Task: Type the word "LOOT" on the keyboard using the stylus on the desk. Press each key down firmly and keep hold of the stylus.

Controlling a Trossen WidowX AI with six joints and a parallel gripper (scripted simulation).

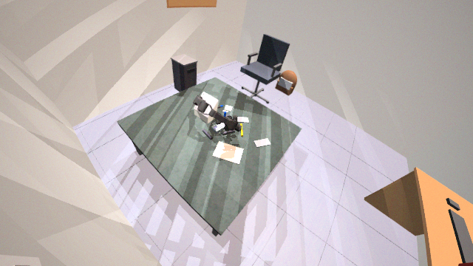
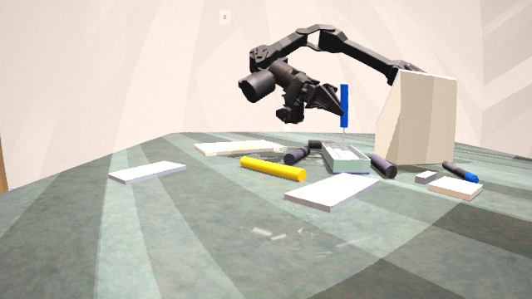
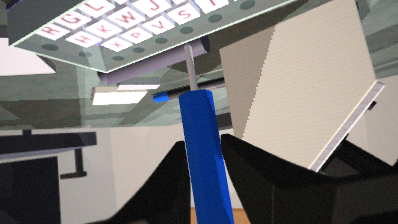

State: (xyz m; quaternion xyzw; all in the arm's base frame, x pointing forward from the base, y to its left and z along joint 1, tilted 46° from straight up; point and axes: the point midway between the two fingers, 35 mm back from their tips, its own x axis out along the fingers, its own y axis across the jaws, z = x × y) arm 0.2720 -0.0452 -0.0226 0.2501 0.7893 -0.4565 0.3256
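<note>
The keyboard is 90 mm below my gripper tip and 10 mm to the right of it. From my gripper tip the other things lie so: thin white tip (50 mm below); yellow cylinder (170 mm ahead, 90 mm below, 60 mm to the left); blue stylus (10 mm below).
</note>
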